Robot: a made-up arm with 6 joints. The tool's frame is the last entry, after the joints.
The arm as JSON. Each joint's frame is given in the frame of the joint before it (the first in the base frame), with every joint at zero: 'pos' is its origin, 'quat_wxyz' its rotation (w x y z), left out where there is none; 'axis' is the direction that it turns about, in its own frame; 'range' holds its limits. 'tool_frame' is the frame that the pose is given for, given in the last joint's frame.
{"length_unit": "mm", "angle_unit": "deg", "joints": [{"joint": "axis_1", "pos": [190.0, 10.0, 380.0], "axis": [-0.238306, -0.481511, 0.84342], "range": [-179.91, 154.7]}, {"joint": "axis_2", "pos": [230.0, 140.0, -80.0], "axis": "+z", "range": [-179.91, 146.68]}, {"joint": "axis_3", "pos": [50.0, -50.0, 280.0], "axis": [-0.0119, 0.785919, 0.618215], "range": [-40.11, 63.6]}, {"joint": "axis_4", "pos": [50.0, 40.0, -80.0], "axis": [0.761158, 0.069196, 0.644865], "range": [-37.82, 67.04]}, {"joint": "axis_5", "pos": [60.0, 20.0, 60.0], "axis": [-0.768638, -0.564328, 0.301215], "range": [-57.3, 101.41]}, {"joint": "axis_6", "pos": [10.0, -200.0, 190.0], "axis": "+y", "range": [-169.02, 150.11]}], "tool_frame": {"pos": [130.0, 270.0, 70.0]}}
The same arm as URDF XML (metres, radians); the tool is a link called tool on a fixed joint. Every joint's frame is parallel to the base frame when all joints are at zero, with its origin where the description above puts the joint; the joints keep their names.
<robot name="arm">
<link name="base"/>
<link name="link1"/>
<link name="link2"/>
<link name="link3"/>
<link name="link4"/>
<link name="link5"/>
<link name="link6"/>
<link name="tool"/>
<joint name="axis_1" type="revolute"><parent link="base"/><child link="link1"/><origin xyz="0.19 0.01 0.38"/><axis xyz="-0.238306 -0.481511 0.84342"/><limit lower="-3.14" upper="2.7"/></joint>
<joint name="axis_2" type="revolute"><parent link="link1"/><child link="link2"/><origin xyz="0.23 0.14 -0.08"/><axis xyz="0 0 1"/><limit lower="-3.14" upper="2.56"/></joint>
<joint name="axis_3" type="revolute"><parent link="link2"/><child link="link3"/><origin xyz="0.05 -0.05 0.28"/><axis xyz="-0.0119 0.785919 0.618215"/><limit lower="-0.7001" upper="1.11"/></joint>
<joint name="axis_4" type="revolute"><parent link="link3"/><child link="link4"/><origin xyz="0.05 0.04 -0.08"/><axis xyz="0.761158 0.069196 0.644865"/><limit lower="-0.6601" upper="1.1701"/></joint>
<joint name="axis_5" type="revolute"><parent link="link4"/><child link="link5"/><origin xyz="0.06 0.02 0.06"/><axis xyz="-0.768638 -0.564328 0.301215"/><limit lower="-1.0001" upper="1.7699"/></joint>
<joint name="axis_6" type="revolute"><parent link="link5"/><child link="link6"/><origin xyz="0.01 -0.2 0.19"/><axis xyz="0 1 0"/><limit lower="-2.95" upper="2.6199"/></joint>
<joint name="tool_joint" type="fixed"><parent link="link6"/><child link="tool"/><origin xyz="0.13 0.27 0.07"/></joint>
</robot>

